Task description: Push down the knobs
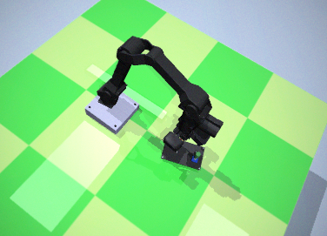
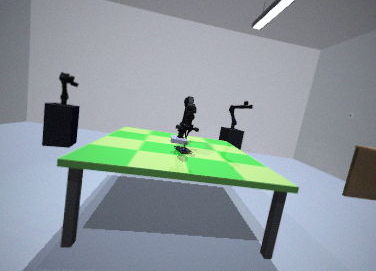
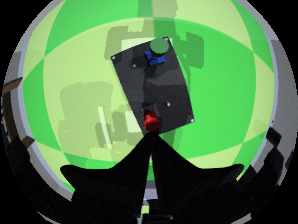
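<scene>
The red knob is 4 cm below my gripper tip.
</scene>
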